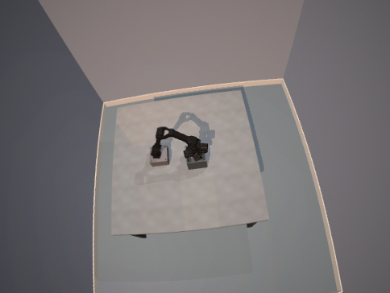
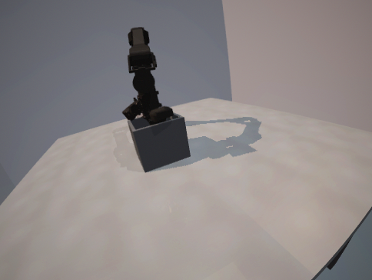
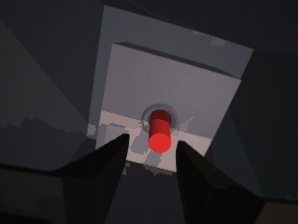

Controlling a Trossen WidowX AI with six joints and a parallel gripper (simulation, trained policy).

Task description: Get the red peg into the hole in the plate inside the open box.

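Right now my gripper tip is 3 cm above the red peg and 1 cm to the left of it. The rest, counted from my gripper tip: holed plate (3 cm below, 1 cm to the right).
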